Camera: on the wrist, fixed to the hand. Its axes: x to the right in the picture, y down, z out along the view.
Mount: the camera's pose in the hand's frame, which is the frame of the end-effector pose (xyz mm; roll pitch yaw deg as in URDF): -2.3 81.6 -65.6 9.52 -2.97 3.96
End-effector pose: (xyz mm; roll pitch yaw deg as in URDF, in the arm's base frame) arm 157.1 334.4 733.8 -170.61 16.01 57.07
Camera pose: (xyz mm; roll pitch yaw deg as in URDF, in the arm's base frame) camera 240.2 294.9 783.8 -162.10 19.56 53.44
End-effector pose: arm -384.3 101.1 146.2 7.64 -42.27 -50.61
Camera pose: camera -293.0 131.1 104.6 13.76 -45.64 -45.57
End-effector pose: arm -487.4 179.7 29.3 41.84 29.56 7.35
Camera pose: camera -500.0 283.5 35.3 51.95 24.70 8.41
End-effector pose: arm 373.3 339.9 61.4 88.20 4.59 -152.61
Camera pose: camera 401.0 277.5 140.8 97.70 0.54 -155.45
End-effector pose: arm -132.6 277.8 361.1 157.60 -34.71 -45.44
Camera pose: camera -206.5 281.0 435.2 170.43 -33.33 -51.18
